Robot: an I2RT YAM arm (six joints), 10 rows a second.
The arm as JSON. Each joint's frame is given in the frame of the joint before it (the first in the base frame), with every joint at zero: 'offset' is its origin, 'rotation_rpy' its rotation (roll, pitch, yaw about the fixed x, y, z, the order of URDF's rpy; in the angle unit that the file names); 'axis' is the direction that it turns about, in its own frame. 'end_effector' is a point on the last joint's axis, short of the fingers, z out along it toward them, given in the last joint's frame.
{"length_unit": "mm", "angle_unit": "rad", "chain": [
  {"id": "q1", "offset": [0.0, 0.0, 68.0], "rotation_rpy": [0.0, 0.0, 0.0], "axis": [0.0, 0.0, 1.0]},
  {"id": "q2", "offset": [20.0, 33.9, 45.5], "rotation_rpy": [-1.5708, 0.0, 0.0], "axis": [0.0, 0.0, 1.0]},
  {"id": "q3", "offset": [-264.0, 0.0, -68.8], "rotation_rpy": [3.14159, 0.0, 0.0], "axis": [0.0, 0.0, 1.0]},
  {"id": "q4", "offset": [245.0, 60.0, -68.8], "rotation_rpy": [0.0, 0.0, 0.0], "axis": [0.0, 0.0, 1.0]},
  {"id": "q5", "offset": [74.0, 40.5, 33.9], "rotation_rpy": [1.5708, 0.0, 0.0], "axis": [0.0, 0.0, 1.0]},
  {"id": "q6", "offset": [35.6, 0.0, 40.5], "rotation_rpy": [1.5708, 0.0, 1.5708], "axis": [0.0, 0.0, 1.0]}
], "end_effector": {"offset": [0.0, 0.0, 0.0], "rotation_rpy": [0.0, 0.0, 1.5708]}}
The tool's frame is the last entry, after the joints.
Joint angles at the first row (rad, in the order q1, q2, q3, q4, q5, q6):
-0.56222 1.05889 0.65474 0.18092 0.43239 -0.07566
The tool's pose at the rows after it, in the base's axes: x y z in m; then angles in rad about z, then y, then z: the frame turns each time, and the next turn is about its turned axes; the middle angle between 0 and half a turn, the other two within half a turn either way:
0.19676, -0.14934, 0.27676, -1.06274, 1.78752, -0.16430
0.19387, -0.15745, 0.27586, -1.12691, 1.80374, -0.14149
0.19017, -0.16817, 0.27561, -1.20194, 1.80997, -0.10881
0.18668, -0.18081, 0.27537, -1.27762, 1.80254, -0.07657
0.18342, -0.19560, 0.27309, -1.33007, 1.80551, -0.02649
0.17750, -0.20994, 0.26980, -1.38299, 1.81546, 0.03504
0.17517, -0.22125, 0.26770, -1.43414, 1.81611, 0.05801
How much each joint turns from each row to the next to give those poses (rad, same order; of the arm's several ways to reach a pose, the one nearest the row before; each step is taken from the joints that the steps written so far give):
-0.02219 0.02057 0.00905 -0.00837 0.03385 0.02239
-0.02959 0.01676 0.01369 -0.01965 0.03152 0.04106
-0.03893 0.02246 0.01525 -0.00538 0.03392 0.04732
-0.04321 0.03037 0.01374 0.01984 0.03233 0.03815
-0.05016 0.04007 0.01557 0.02062 0.00175 0.05268
-0.05338 0.03401 0.01227 0.01018 -0.00199 0.06761
-0.03205 0.03606 0.01616 0.01558 0.01819 0.02994

